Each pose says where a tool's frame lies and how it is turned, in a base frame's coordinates. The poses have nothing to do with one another.
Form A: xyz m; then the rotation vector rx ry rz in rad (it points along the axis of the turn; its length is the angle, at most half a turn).
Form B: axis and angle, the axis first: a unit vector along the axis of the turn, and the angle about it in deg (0 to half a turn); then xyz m. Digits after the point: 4 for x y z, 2 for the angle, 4 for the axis.
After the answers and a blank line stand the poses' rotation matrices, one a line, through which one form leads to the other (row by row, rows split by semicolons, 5 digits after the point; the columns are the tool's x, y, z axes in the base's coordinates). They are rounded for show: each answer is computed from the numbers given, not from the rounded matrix.
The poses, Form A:
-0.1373 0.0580 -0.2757 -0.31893 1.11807 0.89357
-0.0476 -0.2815 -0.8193 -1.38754 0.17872 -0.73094
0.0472 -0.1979 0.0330 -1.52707 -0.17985 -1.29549
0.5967 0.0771 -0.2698 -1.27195 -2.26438 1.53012
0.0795 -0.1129 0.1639 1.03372 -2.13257 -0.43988
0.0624 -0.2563 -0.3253 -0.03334 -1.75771 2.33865
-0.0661 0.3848 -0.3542 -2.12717 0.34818 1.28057
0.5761 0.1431 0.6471 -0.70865 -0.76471 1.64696
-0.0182 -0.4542 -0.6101 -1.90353 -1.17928 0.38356
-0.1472 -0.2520 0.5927 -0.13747 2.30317 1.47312
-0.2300 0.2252 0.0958 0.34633 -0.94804 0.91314
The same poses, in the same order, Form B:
-0.2175 0.7625 0.6094 84.02 -0.1373 0.0580 -0.2757
-0.8791 0.1132 -0.4631 90.44 -0.0476 -0.2815 -0.8193
-0.7595 -0.0895 -0.6443 115.20 0.0472 -0.1979 0.0330
-0.4220 -0.7512 0.5076 172.71 0.5967 0.0771 -0.2698
0.4289 -0.8847 -0.1825 138.10 0.0795 -0.1129 0.1639
-0.0114 -0.6008 0.7993 167.63 0.0624 -0.2563 -0.3253
-0.8484 0.1389 0.5108 143.65 -0.0661 0.3848 -0.3542
-0.3636 -0.3923 0.8449 111.68 0.5761 0.1431 0.6471
-0.8379 -0.5191 0.1688 130.17 -0.0182 -0.4542 -0.6101
-0.0502 0.8414 0.5381 156.84 -0.1472 -0.2520 0.5927
0.2545 -0.6965 0.6709 77.98 -0.2300 0.2252 0.0958

0.14660 -0.75460 0.63960; 0.45750 0.62500 0.63251; -0.87704 0.19989 0.43686
0.77100 0.36277 0.52341; -0.56336 0.00527 0.82620; 0.29696 -0.93186 0.20843
0.39667 0.67987 0.61679; -0.48614 -0.41437 0.76939; 0.77866 -0.60504 0.16614
-0.63726 0.56699 -0.52194; 0.69578 0.13209 -0.70601; -0.33135 -0.81307 -0.47868
-0.42354 -0.54001 -0.72733; -0.78373 0.62108 -0.00474; 0.45429 0.56803 -0.68627
-0.97654 -0.15767 -0.14668; 0.18474 -0.26331 -0.94686; 0.11067 -0.95174 0.28626
0.49419 -0.51545 -0.70006; 0.09001 -0.77060 0.63093; -0.86468 -0.37481 -0.33443
-0.18845 -0.58983 -0.78523; 0.98048 -0.15868 -0.11611; -0.05611 -0.79178 0.60822
0.50986 0.58645 -0.62938; 0.84449 -0.20176 0.49612; 0.16396 -0.78445 -0.59812
-0.91459 -0.29272 0.27899; 0.13052 0.43931 0.88881; -0.38273 0.84931 -0.36358
0.25945 -0.79653 -0.54610; 0.51586 0.59234 -0.61889; 0.81644 -0.12114 0.56457

